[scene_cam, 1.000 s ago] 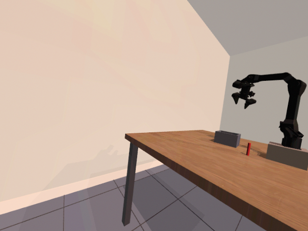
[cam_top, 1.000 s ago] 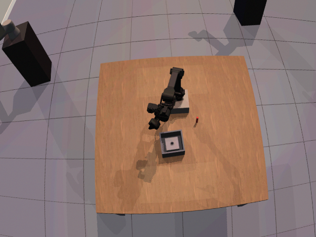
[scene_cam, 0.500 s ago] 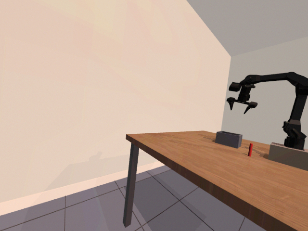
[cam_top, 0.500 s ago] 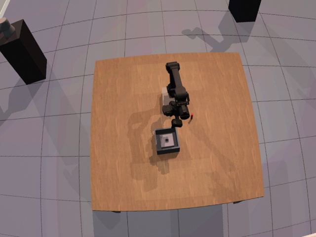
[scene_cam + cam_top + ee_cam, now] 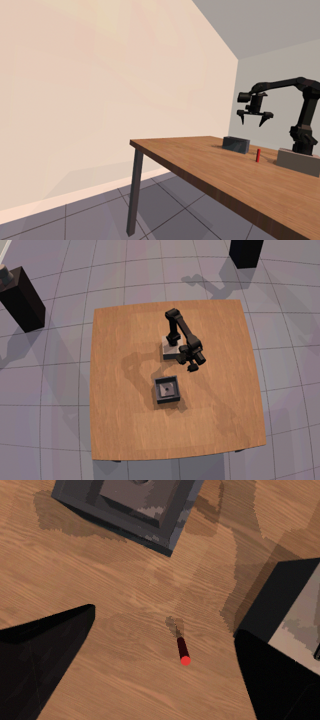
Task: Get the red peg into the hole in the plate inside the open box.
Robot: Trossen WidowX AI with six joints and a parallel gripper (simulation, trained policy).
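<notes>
My gripper tip is now 180 mm above the red peg, 80 mm to the right of it and 60 mm past it. Round my gripper tip: grey box: 190 mm below, 140 mm to the right, 90 mm ahead.
</notes>
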